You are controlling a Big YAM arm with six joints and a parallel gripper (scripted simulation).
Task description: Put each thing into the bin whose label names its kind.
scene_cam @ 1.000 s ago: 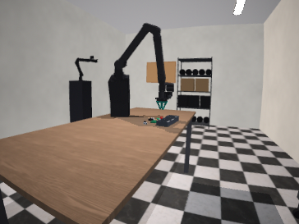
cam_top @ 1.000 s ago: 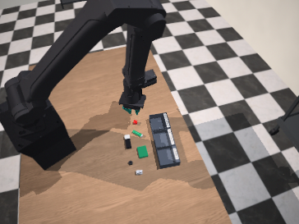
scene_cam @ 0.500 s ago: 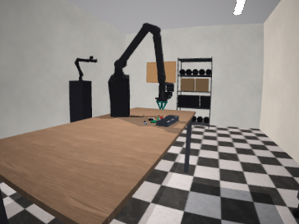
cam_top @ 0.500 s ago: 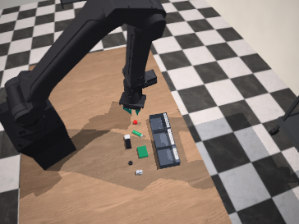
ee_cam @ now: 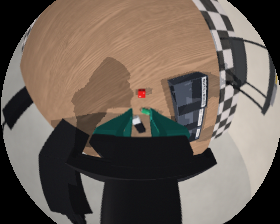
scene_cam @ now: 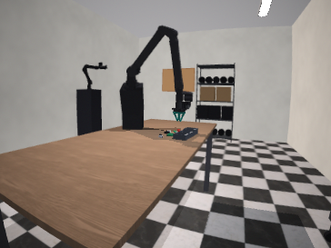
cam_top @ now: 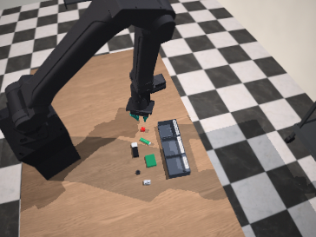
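The red die is 80 mm below my hand. From my hand the other things lie so: black-and-white block: 80 mm below, 70 mm to the right, 70 mm behind; then green battery: 80 mm below, 60 mm to the right, 10 mm behind; then bin row: 140 mm to the right, 80 mm ahead, 70 mm below.
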